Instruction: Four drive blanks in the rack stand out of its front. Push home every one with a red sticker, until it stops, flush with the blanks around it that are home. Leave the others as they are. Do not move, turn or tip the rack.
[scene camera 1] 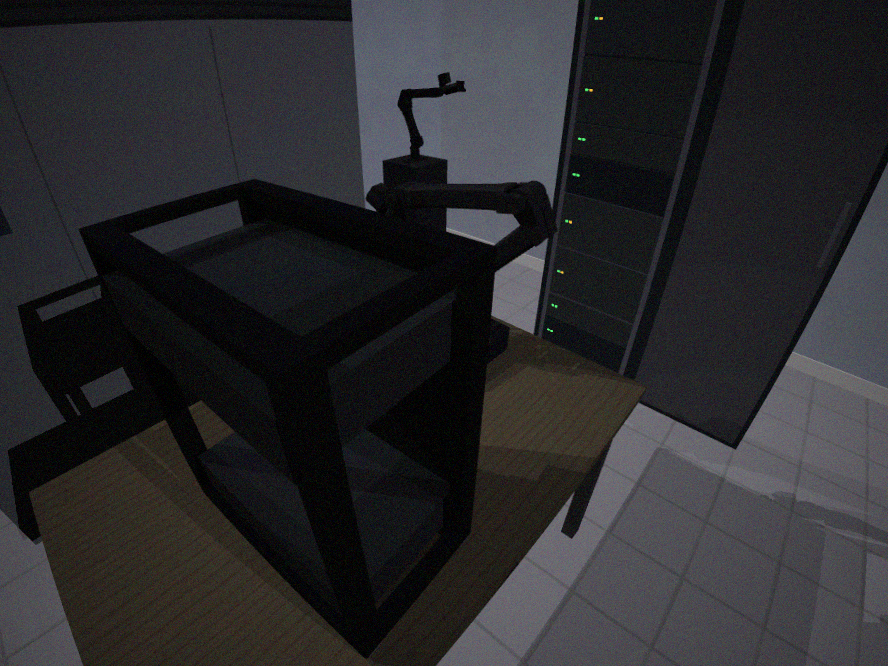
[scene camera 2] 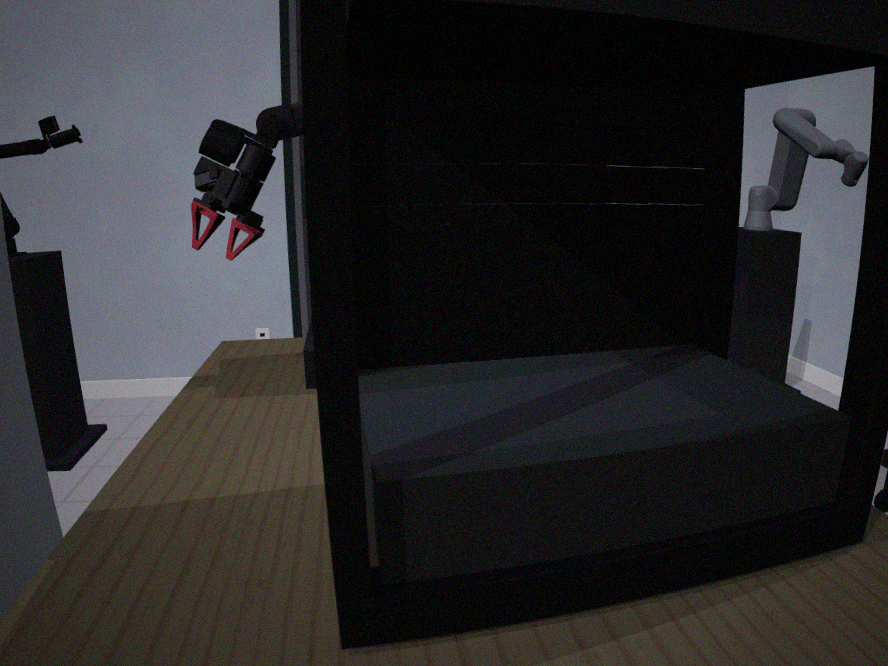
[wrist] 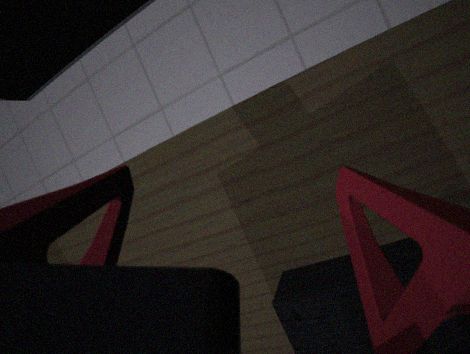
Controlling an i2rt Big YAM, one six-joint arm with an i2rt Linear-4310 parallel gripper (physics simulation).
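The black rack (scene camera 1: 315, 465) (scene camera 2: 329, 430) stands upright on the wooden table (scene camera 1: 552, 408) (scene camera 2: 215, 458) (wrist: 190, 215). It holds a lower dark grey unit (scene camera 2: 609, 501) and an upper one (scene camera 1: 390, 372). The drive blanks and their stickers do not show in any view. My gripper (scene camera 2: 213, 253) (wrist: 234, 177) is open and empty, its red fingers wide apart. In the scene camera 2 view it hangs above table height, left of the rack's post and apart from it, fingers pointing down. In the scene camera 1 view the rack hides the fingers.
My arm (scene camera 1: 459, 194) reaches along the far side of the rack. A dark block (scene camera 1: 496, 340) sits on the table beyond the rack. A tall cabinet with small lights (scene camera 1: 616, 243) stands past the table's edge. Other arms (scene camera 1: 407, 107) (scene camera 2: 789, 157) stand on pedestals in the background.
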